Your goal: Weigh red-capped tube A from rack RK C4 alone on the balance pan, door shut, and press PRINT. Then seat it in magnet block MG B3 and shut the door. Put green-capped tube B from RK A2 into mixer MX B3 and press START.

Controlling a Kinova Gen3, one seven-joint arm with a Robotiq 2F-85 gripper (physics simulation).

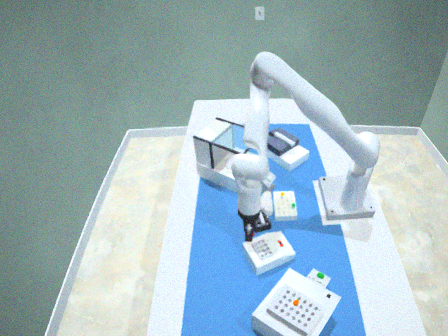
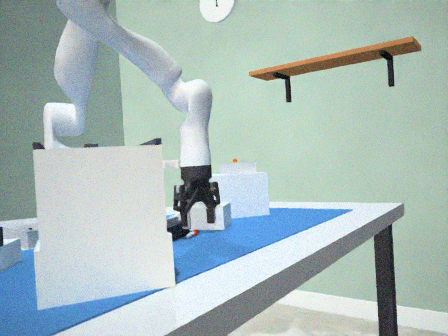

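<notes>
A red-capped tube [image 1: 252, 234] [image 2: 191, 234] lies on the blue mat by a black block [image 1: 264, 223] [image 2: 177, 233]. My gripper [image 1: 250, 235] [image 2: 198, 222] is open and empty, pointing down close above the tube; its exact height is unclear. The balance [image 1: 215, 173] [image 2: 105, 220] stands behind; the arm partly covers it and its door state is unclear. A small white rack [image 1: 285, 217] carries a yellow cap [image 1: 282, 194] and a green cap [image 1: 293, 205]. A white block with a grid of holes [image 1: 274, 260] [image 2: 223, 220] has a red mark [image 1: 280, 243].
A large white box [image 1: 262, 315] [image 2: 247, 192] with a hole plate and orange cap [image 1: 296, 302] [image 2: 235, 160] stands at the near end, beside a panel with a green button [image 1: 320, 275]. A dark-topped device [image 1: 283, 141] stands at the back. A wooden shelf [image 2: 340, 60] hangs on the wall.
</notes>
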